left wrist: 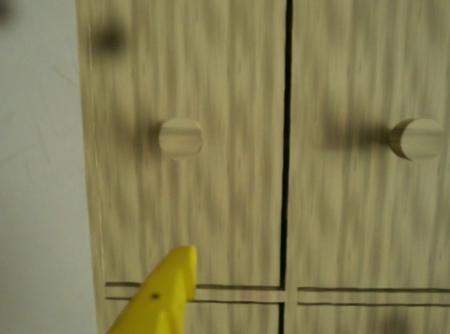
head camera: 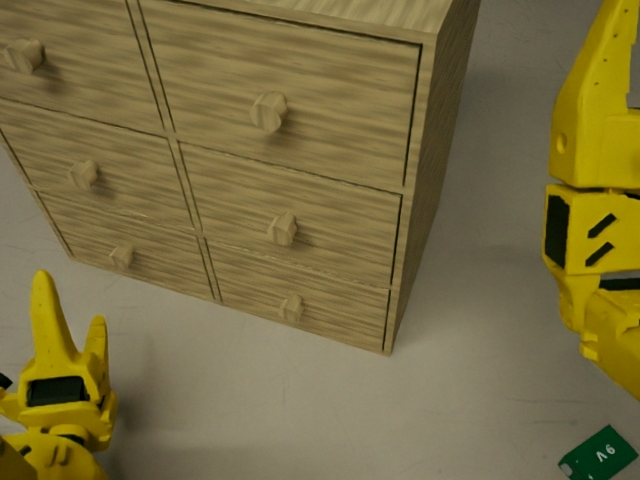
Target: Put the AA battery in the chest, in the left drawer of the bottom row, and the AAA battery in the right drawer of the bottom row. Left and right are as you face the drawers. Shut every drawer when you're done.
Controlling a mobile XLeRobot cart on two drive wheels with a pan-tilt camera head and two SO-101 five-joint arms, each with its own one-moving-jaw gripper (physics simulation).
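Places are measured from the left arm's base along level axes (x left, y back, z up), in centimetres.
Pixels of known places: left hand at its tool point: (left wrist: 194, 265) (head camera: 97, 319).
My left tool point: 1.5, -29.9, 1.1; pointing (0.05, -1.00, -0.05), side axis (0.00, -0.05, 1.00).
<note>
Ahead of a thing's pixels: the offset from my left tool point to its top centre, as dx, dy, dz. "pt": to the spot under its first point. Level surfaces: height alone.
The wooden chest @[pt -25.2, -4.0, +10.3] (head camera: 429, 170) has left and right drawers in three rows, all looking closed. The bottom-left drawer @[-3.9, -16.0, +3.0] (head camera: 165, 263) (left wrist: 240, 200) has a round knob @[pt -0.5, -6.7, -0.7] (head camera: 122, 256) (left wrist: 180, 139). The bottom-right drawer @[-18.6, -9.7, +3.0] (head camera: 341, 310) has its own knob @[pt -15.0, -0.4, -0.6] (head camera: 292, 308). My left gripper (head camera: 70, 297) is open and empty, in front of the chest's lower left. In the left wrist view, one jaw shows, pointing at the drawer front, with the knob beyond its tip. My right gripper (head camera: 612, 67) is partly cut off at the right edge; its opening cannot be told. Neither the AA nor the AAA battery shows.
A green 9V battery @[-36.8, +10.7, -4.8] (head camera: 599, 454) lies on the floor @[dz -6.6] (head camera: 320, 403) at the lower right. The knob of the middle-left drawer (head camera: 83, 174) (left wrist: 420, 139) sticks out above the bottom one. My right arm (head camera: 594, 232) stands to the right of the chest.
</note>
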